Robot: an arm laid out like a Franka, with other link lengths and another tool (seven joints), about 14 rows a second.
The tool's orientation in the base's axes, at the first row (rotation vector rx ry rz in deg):
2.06 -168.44 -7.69
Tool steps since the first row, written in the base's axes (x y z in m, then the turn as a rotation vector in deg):
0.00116 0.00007 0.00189 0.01 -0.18 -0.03
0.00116 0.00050 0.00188 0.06 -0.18 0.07
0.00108 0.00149 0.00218 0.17 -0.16 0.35
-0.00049 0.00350 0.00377 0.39 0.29 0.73
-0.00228 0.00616 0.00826 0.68 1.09 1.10
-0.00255 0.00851 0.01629 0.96 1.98 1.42
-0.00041 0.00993 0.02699 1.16 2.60 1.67
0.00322 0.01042 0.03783 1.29 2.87 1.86
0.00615 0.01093 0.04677 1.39 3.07 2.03
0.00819 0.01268 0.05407 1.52 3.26 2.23
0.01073 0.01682 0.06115 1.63 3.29 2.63
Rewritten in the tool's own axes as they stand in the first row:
-0.00077 0.00023 -0.00207 -0.01 -0.18 0.01
-0.00079 0.00065 -0.00202 -0.04 -0.17 -0.10
-0.00068 0.00167 -0.00221 -0.09 -0.13 -0.39
0.00110 0.00384 -0.00328 -0.25 0.35 -0.76
0.00365 0.00693 -0.00707 -0.49 1.18 -1.11
0.00541 0.01002 -0.01465 -0.73 2.09 -1.40
0.00536 0.01239 -0.02540 -0.90 2.73 -1.63
0.00391 0.01383 -0.03665 -1.00 3.01 -1.82
0.00277 0.01512 -0.04592 -1.07 3.22 -1.99
0.00214 0.01751 -0.05329 -1.16 3.43 -2.19
0.00090 0.02225 -0.06035 -1.19 3.49 -2.60

